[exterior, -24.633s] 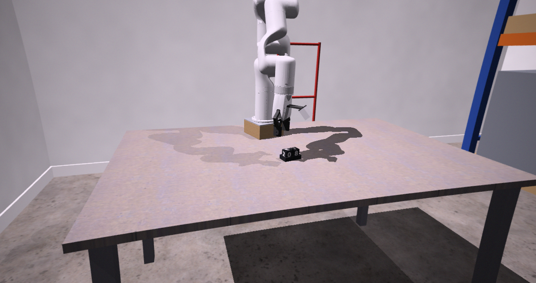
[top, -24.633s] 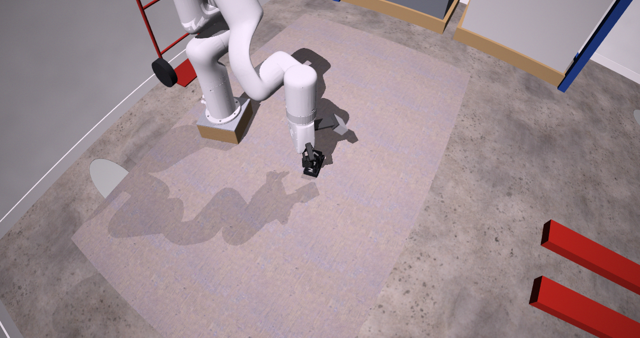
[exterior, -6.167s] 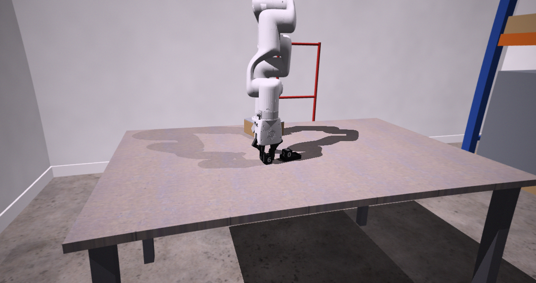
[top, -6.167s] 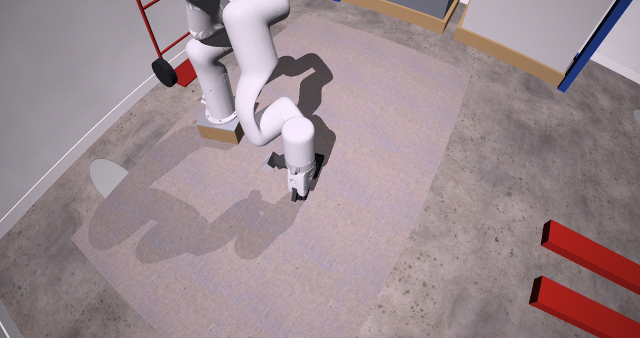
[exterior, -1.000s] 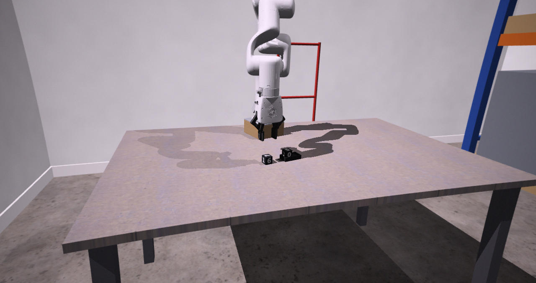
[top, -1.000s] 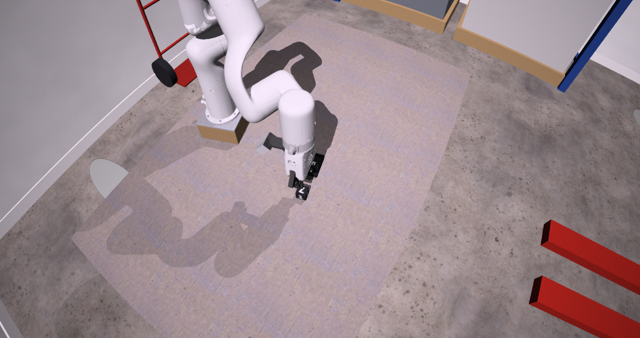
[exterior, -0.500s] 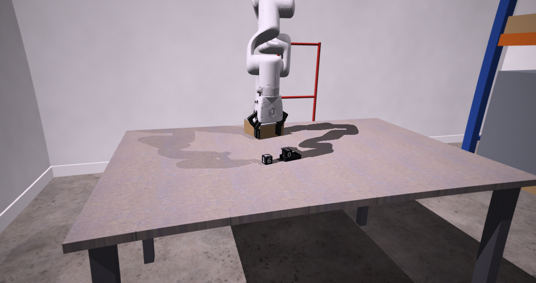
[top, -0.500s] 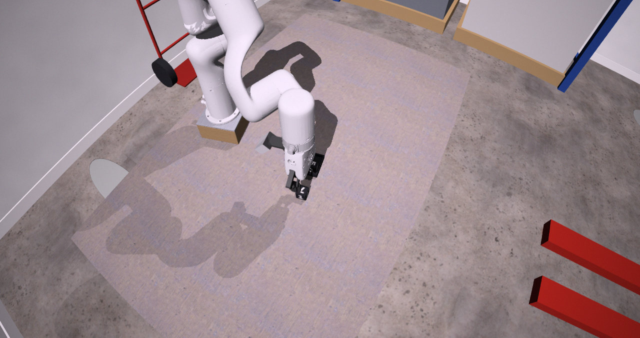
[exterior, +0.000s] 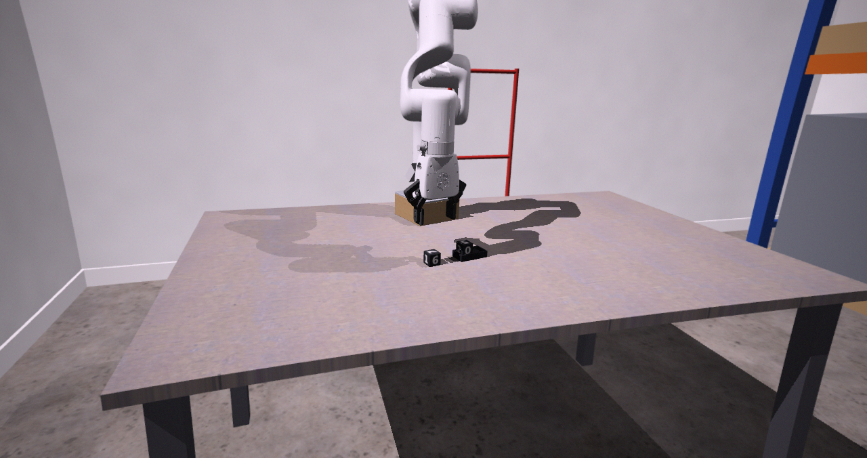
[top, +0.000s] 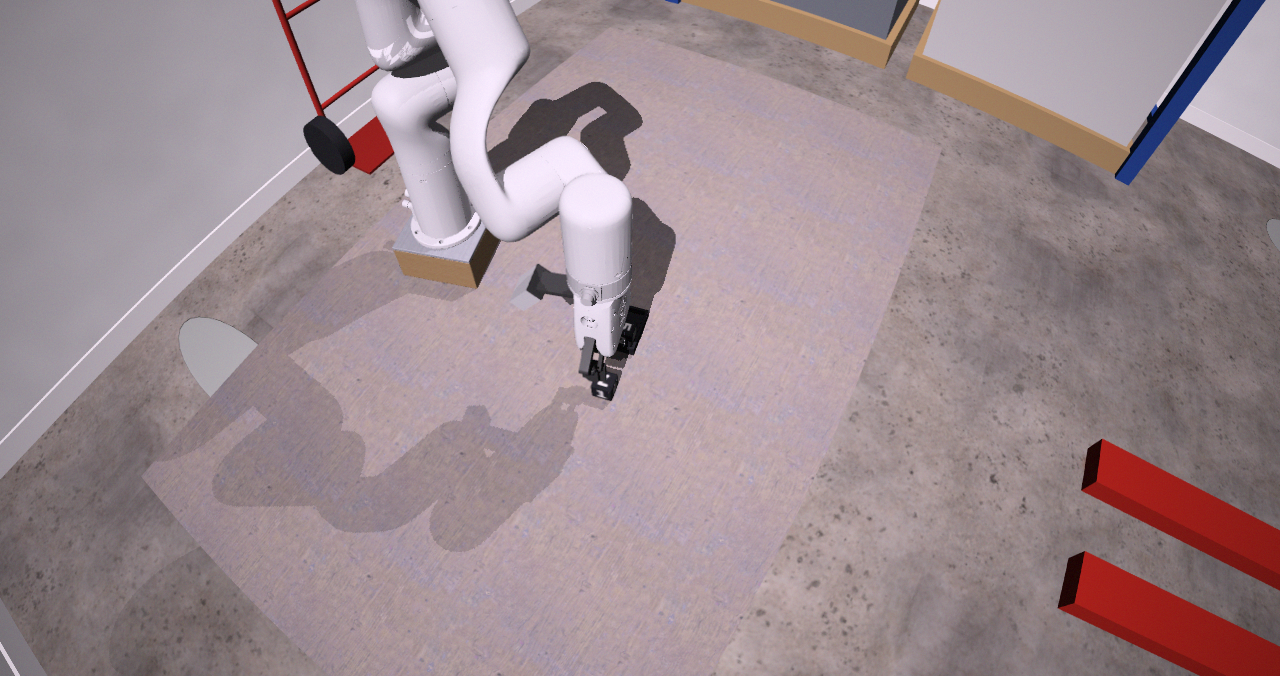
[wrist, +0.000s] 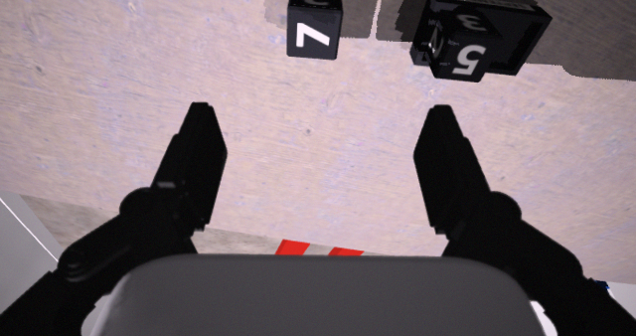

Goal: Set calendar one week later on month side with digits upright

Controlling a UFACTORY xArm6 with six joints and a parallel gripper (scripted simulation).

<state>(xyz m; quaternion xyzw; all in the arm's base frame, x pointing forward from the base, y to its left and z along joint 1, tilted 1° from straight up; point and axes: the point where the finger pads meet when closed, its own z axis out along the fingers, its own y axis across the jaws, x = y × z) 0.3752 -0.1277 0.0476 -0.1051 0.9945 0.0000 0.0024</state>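
Now: the black tray 110 mm below my hand, 100 mm to the left of it and 20 mm behind it.
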